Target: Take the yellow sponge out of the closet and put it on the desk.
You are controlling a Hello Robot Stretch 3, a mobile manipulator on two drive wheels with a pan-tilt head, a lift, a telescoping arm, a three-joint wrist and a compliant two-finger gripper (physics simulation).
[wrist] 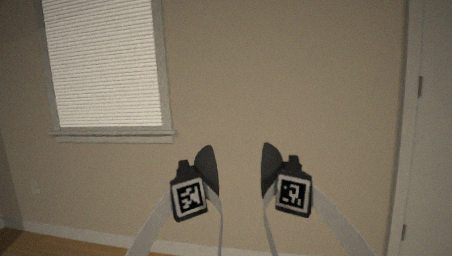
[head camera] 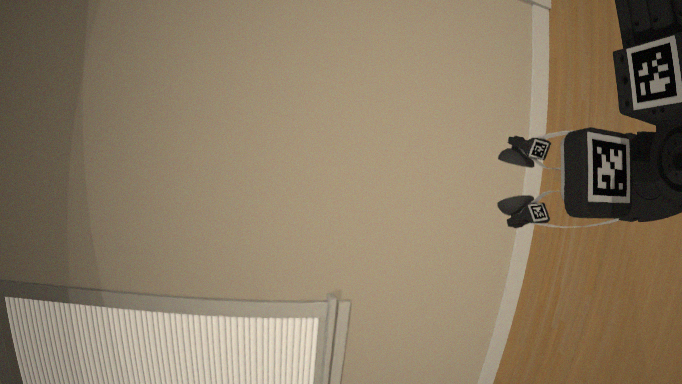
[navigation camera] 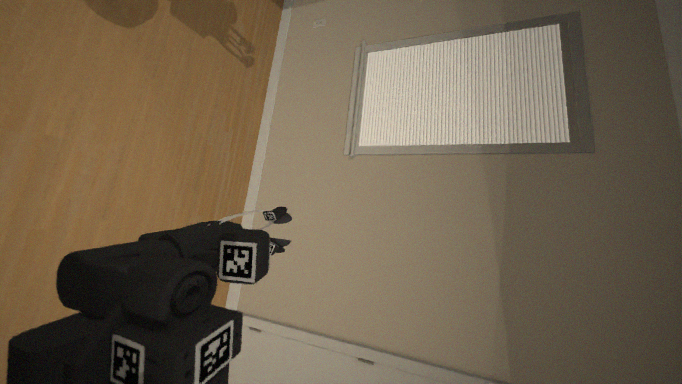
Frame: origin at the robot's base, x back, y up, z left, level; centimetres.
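Seen in the pictures: gripper, fingertip midpoint: (head camera: 505, 182) (navigation camera: 286, 228).
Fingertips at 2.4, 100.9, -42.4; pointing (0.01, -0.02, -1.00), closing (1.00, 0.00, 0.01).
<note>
A point is followed by its place in that frame, as x, y, z.
My gripper (head camera: 516, 181) {2.4, 100.9, -42.4} (navigation camera: 287, 230) {2.4, 100.9, -42.4} (wrist: 237, 163) {2.4, 100.9, -42.4} is open, with a gap between its two dark fingertips and no object between them. It is in front of a beige wall (head camera: 300, 150) {15.0, 95.3, -145.5} (navigation camera: 400, 225) {13.9, 116.7, -145.7} (wrist: 290, 65). The yellow sponge, the closet and the desk do not show in these views.
A window with pale blinds (head camera: 170, 345) {-49.5, 136.8, -158.6} (navigation camera: 465, 90) {-72.6, 151.6, -163.4} (wrist: 105, 65) is in the wall. A white door (navigation camera: 295, 355) {96.2, 59.4, -126.5} (wrist: 435, 150) with hinges stands at the right in the wrist view. A white baseboard (head camera: 540, 75) {52.1, 5.0, -136.4} (navigation camera: 270, 110) {-69.5, 7.3, -162.0} edges the wood floor (head camera: 590, 300) {-32.3, 0.0, -110.3} (navigation camera: 125, 125) {-30.5, 0.0, -68.4}.
</note>
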